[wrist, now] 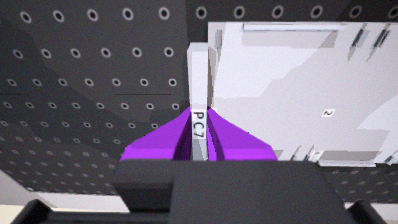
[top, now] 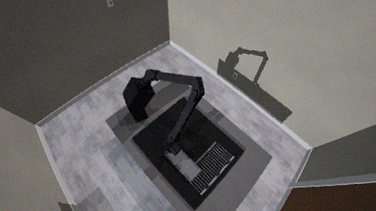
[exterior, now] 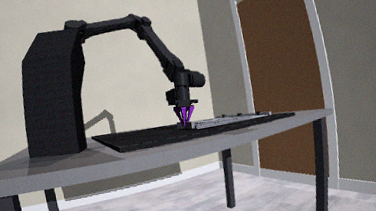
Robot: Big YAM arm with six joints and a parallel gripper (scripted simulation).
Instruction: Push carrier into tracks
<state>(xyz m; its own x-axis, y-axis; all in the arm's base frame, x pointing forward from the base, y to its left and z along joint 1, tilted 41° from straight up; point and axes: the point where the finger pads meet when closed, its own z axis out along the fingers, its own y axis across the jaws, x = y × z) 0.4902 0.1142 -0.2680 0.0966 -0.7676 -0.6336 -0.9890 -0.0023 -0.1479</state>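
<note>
Right now my hand is 160 mm short of the carrier PC7, 20 mm to the right of it and 10 mm above it.
</note>
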